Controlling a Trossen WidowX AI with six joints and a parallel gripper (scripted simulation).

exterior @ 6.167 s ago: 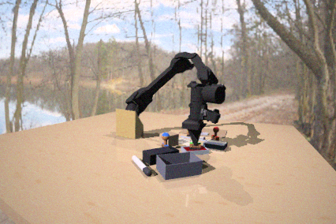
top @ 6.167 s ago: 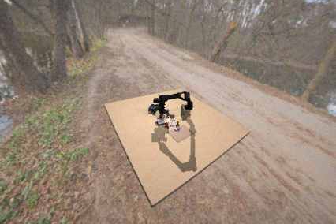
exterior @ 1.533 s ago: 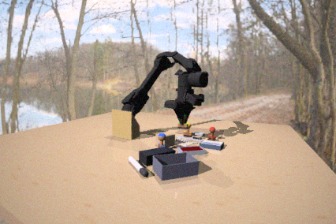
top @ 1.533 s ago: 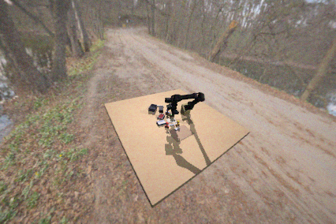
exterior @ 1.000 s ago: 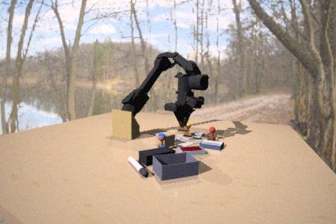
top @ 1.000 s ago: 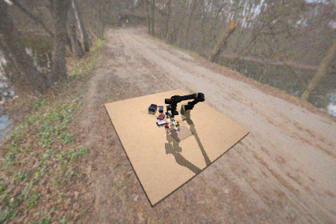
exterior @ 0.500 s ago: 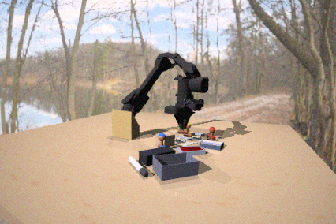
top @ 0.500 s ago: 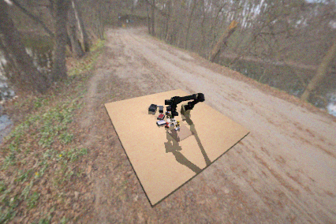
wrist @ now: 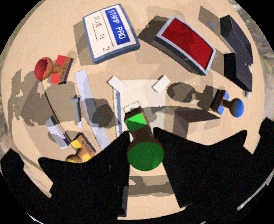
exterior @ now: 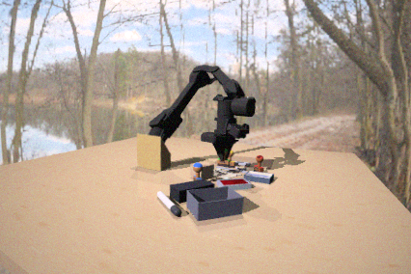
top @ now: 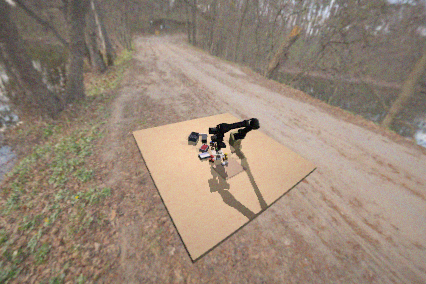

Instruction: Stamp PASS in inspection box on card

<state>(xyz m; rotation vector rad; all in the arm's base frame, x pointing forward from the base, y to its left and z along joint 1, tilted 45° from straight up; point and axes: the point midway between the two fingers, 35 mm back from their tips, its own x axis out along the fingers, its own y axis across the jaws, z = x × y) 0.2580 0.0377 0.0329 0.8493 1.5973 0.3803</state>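
Right now my gripper tip is 7 cm short of the red ink pad, 11 cm to the left of it and 5 cm above it. Round my gripper tip: green-knobbed stamp right at my gripper tip; then red-knobbed stamp 11 cm ahead, 7 cm to the left, 3 cm below; then yellow-knobbed stamp 1 cm behind, 10 cm to the left, 3 cm below.
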